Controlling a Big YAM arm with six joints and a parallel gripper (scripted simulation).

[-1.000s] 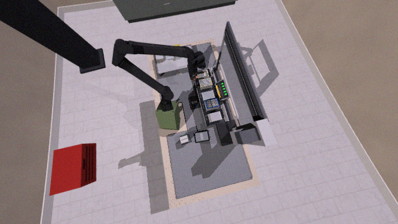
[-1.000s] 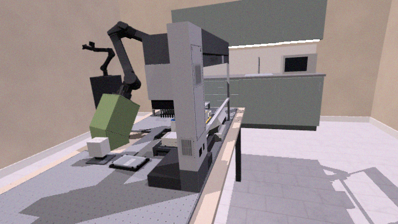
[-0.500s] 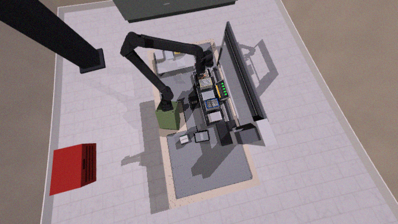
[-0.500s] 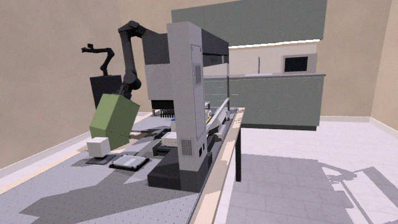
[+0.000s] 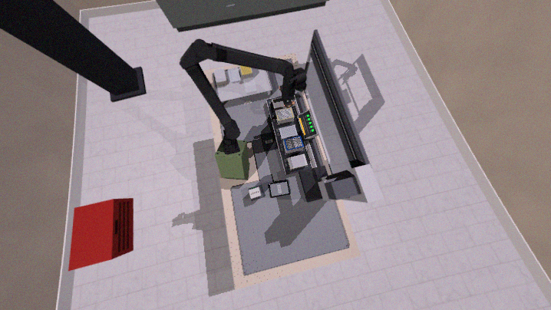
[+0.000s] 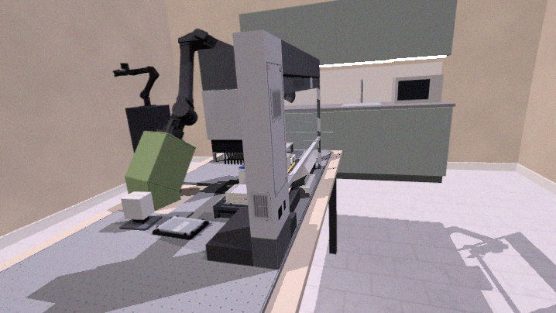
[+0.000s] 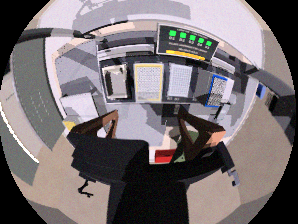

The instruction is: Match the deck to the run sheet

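Right now my hand is 19 cm above the yellow-framed tip rack, 1 cm to the left of it and 1 cm past it. The rest, counted from my hand: one-well reservoir (22 cm below, 12 cm to the left, 1 cm ahead); then white block (37 cm to the right, 21 cm below, 3 cm behind); then blue-framed tip rack (26 cm to the right, 16 cm below, 3 cm behind).
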